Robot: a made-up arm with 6 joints.
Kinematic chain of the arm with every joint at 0, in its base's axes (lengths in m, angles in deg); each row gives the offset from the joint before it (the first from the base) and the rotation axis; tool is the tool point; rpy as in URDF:
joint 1: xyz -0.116 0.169 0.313 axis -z
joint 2: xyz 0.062 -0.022 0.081 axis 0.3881 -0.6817 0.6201
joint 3: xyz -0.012 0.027 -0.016 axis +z
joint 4: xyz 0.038 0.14 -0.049 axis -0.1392 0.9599 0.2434
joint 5: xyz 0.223 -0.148 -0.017 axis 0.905 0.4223 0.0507
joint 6: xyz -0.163 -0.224 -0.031 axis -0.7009 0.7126 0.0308
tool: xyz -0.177 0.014 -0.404 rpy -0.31 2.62 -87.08
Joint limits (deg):
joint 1: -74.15..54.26
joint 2: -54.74..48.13
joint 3: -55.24..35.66
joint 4: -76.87..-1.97
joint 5: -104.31..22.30
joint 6: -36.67..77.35
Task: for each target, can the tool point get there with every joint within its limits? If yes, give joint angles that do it. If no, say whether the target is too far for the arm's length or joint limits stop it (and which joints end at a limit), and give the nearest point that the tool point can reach.
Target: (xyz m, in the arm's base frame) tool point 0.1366 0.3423 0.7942
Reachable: no: joint limits stop it (at a limit: joint 2, joint 3, joint 5, joint 6) | nearest point 0.3001 0.4544 0.6279 | short by 0.259 m
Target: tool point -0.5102 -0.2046 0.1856
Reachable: yes | joints 17.36 -44.69 28.68 -41.24 -38.95 41.91
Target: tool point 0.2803 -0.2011 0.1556
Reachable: yes | joints -57.83 -27.64 25.79 -49.64 -69.93 28.11
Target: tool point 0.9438 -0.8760 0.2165
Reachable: no: too far | nearest point 0.3578 -0.2858 0.2565 | short by 0.833 m
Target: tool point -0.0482 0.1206 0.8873
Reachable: no: joint limits stop it (at a limit: joint 1, joint 2, joint 4, joint 5) | nearest point -0.0504 -0.1079 0.7694 | short by 0.257 m
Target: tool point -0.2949 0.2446 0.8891
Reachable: no: joint limits stop it (at a limit: joint 2, joint 4, joint 5) | nearest point -0.3768 0.2792 0.7827 | short by 0.139 m
